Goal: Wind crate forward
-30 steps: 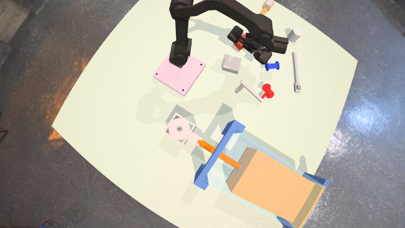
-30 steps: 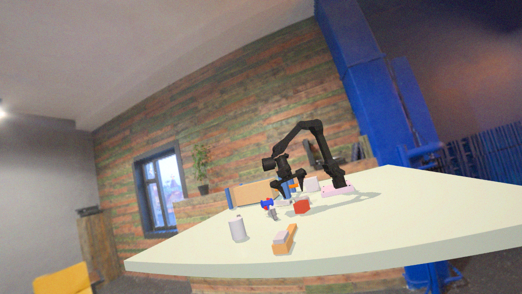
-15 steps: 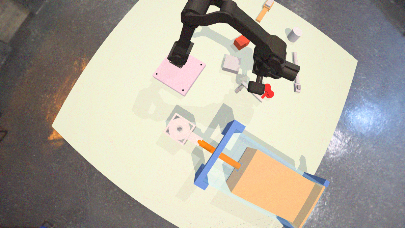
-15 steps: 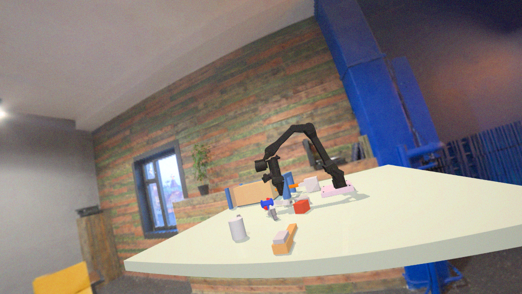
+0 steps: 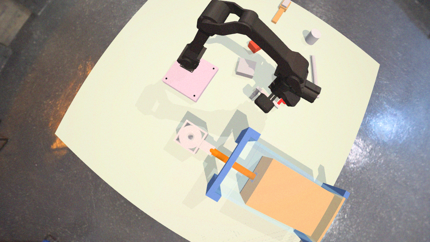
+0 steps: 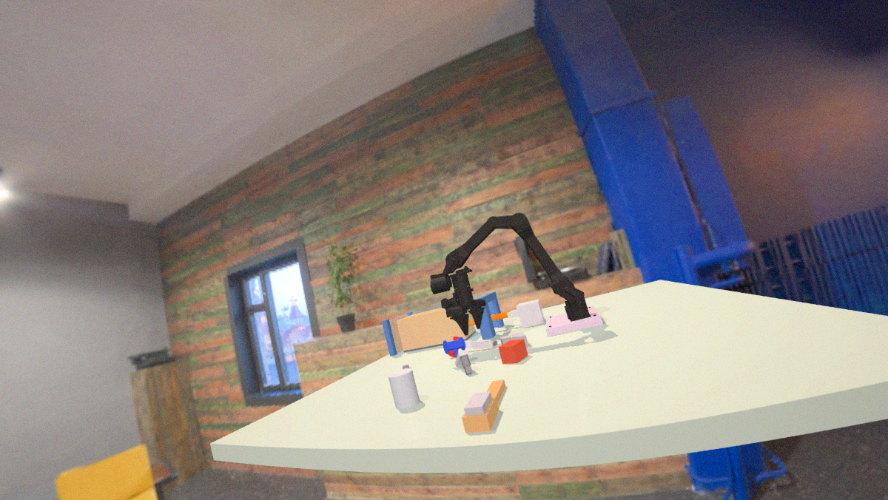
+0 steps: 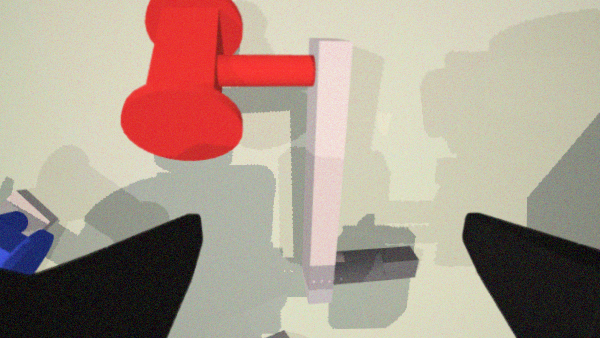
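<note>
Right now the crank handle with red knob is 4 cm below my gripper tip, 1 cm to the left of it and 1 cm ahead of it. Round my gripper tip: grey block: 14 cm behind, 7 cm to the left, 5 cm below; blue spool: 15 cm to the left, 2 cm below, 2 cm ahead; blue-knobbed handle: 19 cm to the left, 3 cm below.
</note>
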